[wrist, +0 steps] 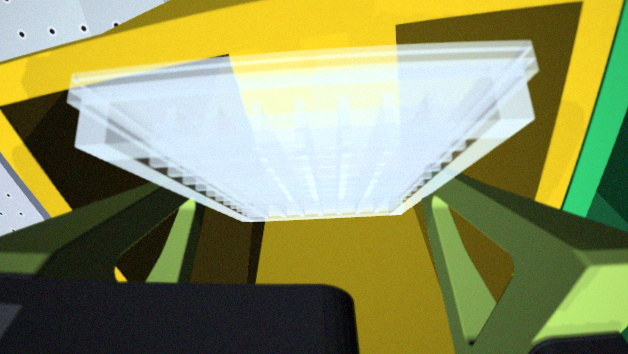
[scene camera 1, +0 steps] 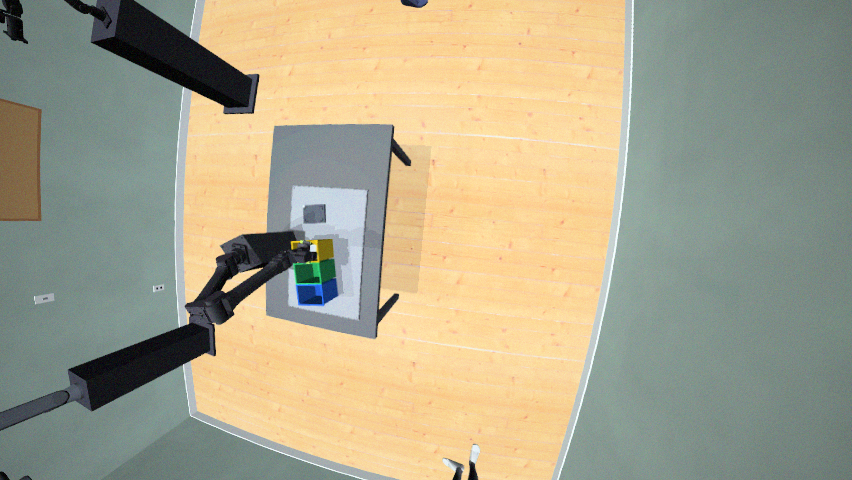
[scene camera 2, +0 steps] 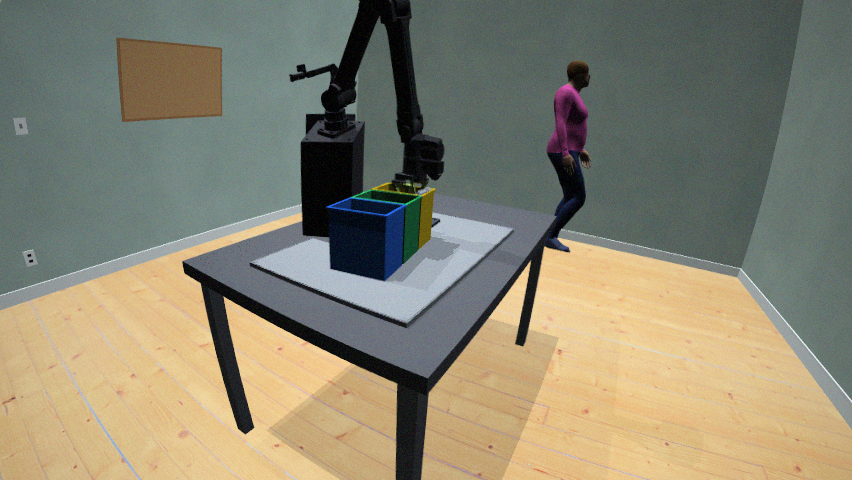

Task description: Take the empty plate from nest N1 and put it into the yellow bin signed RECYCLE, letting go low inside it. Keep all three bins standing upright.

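Frame: origin at the arm's base, x ahead, y left, z up, level; metres.
Where they show: gripper, fingertip midpoint: (wrist: 313,176) (scene camera 1: 312,250); arm's base at its link origin: (scene camera 1: 241,253) (scene camera 2: 336,130).
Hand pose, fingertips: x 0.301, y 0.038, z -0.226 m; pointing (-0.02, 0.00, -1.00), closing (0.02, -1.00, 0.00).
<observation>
Each offset is from my fingertips to the centre of the thing. Level surfaces: height alone.
The clear, whitish plate @(dy +0.000, dx +0.006, dz +0.009 m) (scene camera 1: 313,247) (scene camera 2: 424,191) (wrist: 320,130) is between the fingers of my gripper (scene camera 1: 305,250) (scene camera 2: 411,186) (wrist: 313,176), which is shut on it by its two long sides. The plate is tilted in the mouth of the yellow bin @(dy -0.004, dx -0.021, dz -0.046 m) (scene camera 1: 324,249) (scene camera 2: 426,217) (wrist: 325,22), and part of it shows at rim height in scene camera 2. The bin's inner walls show around and below it in the wrist view. The yellow bin stands upright. The RECYCLE sign and the bin's floor are hidden. The fingertips look small and dark in scene camera 1.
The green bin @(dy -0.134, dx +0.004, dz -0.047 m) (scene camera 1: 327,271) (scene camera 2: 412,229) (wrist: 592,165) stands upright beside the yellow one, and the blue bin @(dy -0.261, dx +0.030, dz -0.047 m) (scene camera 1: 329,293) (scene camera 2: 363,244) stands upright beyond it. A dark grey block @(dy +0.215, dx -0.098, dz -0.129 m) (scene camera 1: 314,213) lies on the pale mat @(dz -0.136 m) (scene camera 1: 351,208) (scene camera 2: 476,232). A person (scene camera 2: 573,122) stands behind the table.
</observation>
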